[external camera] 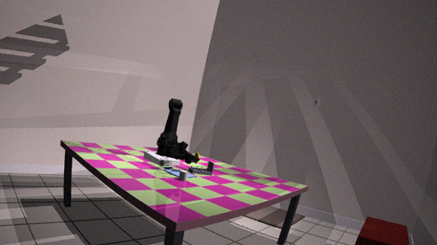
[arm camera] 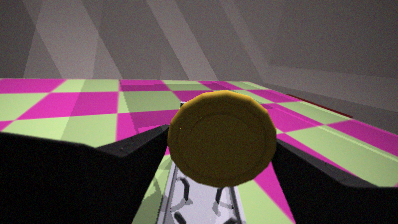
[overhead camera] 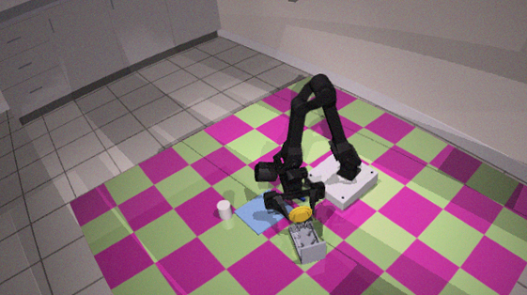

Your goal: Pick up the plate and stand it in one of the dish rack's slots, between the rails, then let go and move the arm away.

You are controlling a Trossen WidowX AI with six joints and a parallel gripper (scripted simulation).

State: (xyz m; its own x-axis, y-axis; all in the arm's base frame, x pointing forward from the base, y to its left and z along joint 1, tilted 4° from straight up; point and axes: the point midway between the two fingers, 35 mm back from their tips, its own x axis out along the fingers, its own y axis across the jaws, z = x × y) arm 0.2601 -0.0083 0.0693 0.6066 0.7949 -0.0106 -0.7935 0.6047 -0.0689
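Now: gripper tip 7 cm above the grey dish rack, 3 cm to the right of it and 2 cm short of it. Also, from my gripper tip: yellow plate: 1 cm to the right; then white cup: 25 cm to the right, 9 cm ahead, 7 cm below; then blue spoon: 14 cm to the right, 12 cm behind, 9 cm below.
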